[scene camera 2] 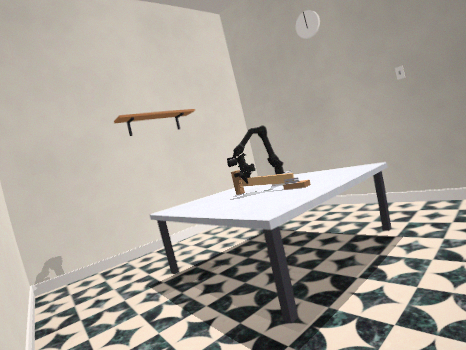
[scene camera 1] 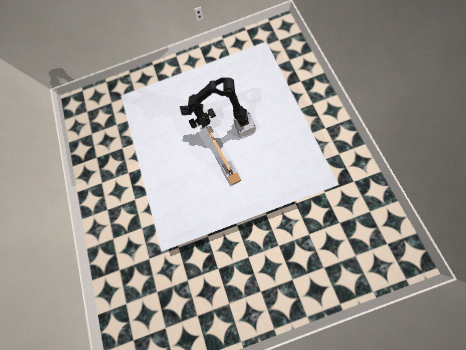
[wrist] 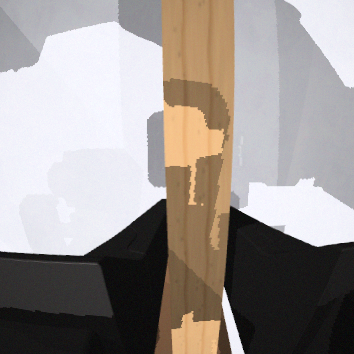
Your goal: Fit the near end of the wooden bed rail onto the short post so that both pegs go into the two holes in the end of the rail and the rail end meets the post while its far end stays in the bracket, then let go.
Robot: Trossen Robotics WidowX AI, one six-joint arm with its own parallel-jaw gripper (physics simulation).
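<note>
The wooden bed rail is a long narrow light board, raised off the table at its near end. My gripper is shut on the rail close to that end, with a black finger on each side. The short upright post stands at the rail's near end, and a darker brown part of it shows low in the wrist view. The grey bracket is at the far end, by a wooden block. Pegs, holes and any gap at the post are hidden.
The white table carries everything. The arm's grey base stands beside the rail. A wooden wall shelf and a round clock are on the walls, away from the arm.
</note>
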